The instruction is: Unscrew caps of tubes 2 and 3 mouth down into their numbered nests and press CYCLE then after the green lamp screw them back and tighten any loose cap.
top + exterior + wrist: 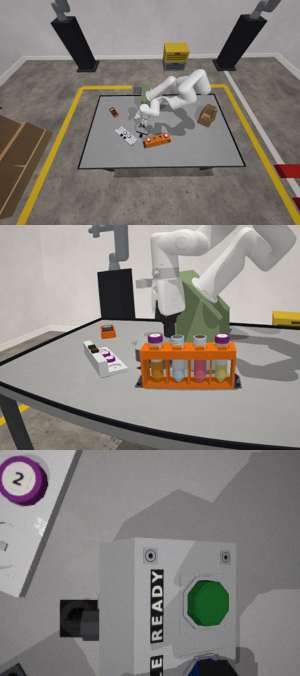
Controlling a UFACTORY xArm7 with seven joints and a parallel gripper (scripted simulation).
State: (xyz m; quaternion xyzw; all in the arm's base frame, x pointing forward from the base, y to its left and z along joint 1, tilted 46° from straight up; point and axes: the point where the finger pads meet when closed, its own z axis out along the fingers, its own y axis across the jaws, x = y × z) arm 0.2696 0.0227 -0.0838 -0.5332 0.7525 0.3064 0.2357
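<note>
Now: hand 30 mm above the blue cycle key. The rest, counted from my hand: grey key housing: 40 mm below, 20 mm to the right, 10 mm ahead; then orange meter: 360 mm to the right, 190 mm behind, 80 mm below; then green ready key: 40 mm to the right, 20 mm below, 10 mm behind.
</note>
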